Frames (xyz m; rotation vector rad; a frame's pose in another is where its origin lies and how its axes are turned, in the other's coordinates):
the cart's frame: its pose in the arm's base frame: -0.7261 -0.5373 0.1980 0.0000 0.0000 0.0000
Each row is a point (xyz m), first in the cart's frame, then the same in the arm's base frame.
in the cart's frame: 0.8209 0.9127 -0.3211
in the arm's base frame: 0.0948 0.3754 -0.1231
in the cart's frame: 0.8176 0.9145 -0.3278
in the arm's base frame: 0.0915 0.3772 -0.1298
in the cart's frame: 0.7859 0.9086 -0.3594
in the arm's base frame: 0.0598 0.3713 -0.1614
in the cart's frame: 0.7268 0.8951 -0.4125
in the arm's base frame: 0.0007 0.3578 -0.2145
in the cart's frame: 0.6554 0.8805 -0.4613
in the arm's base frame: -0.0707 0.3432 -0.2633
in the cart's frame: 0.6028 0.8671 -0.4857
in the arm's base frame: -0.1233 0.3298 -0.2877
